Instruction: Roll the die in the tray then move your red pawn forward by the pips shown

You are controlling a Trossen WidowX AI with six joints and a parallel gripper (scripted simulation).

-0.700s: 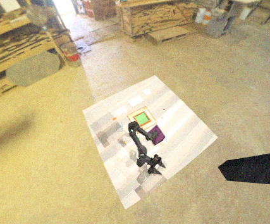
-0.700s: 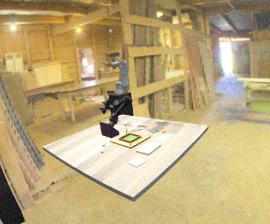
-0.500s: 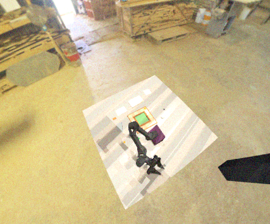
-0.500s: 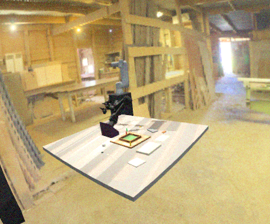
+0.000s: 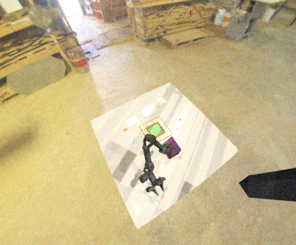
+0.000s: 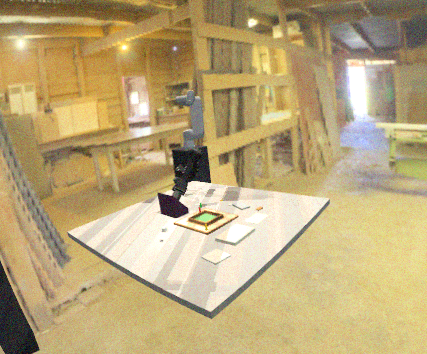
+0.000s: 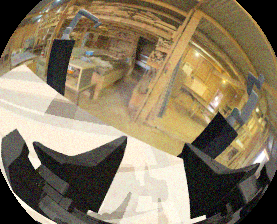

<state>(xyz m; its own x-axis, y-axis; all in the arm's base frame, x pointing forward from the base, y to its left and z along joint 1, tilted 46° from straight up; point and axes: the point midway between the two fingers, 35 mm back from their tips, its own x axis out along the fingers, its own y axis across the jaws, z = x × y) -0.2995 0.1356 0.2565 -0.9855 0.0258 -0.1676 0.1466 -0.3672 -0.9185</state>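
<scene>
Right now the white die is 510 mm ahead of my gripper tip, 490 mm to the right of it and 130 mm below it. Round my gripper tip: red pawn: 490 mm ahead, 190 mm to the right, 120 mm below; green pawn: 390 mm ahead, 100 mm to the right, 130 mm below; green tray: 610 mm ahead, 240 mm to the right, 140 mm below.
</scene>
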